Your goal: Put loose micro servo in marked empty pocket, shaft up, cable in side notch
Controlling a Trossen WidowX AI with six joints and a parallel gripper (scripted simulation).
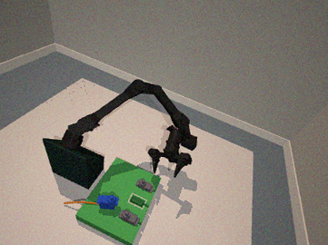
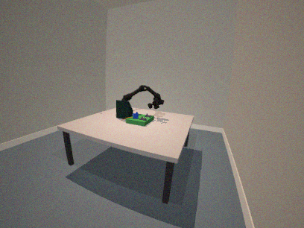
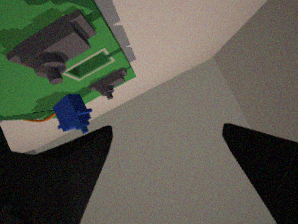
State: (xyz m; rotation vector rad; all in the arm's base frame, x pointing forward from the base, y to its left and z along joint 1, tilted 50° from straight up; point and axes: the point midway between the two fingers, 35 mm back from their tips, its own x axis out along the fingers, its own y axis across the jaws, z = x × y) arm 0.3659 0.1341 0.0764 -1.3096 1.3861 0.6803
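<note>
Now: gripper tip 16 cm past the green deck, 15 cm above it and 10 cm to the left of it.
</note>
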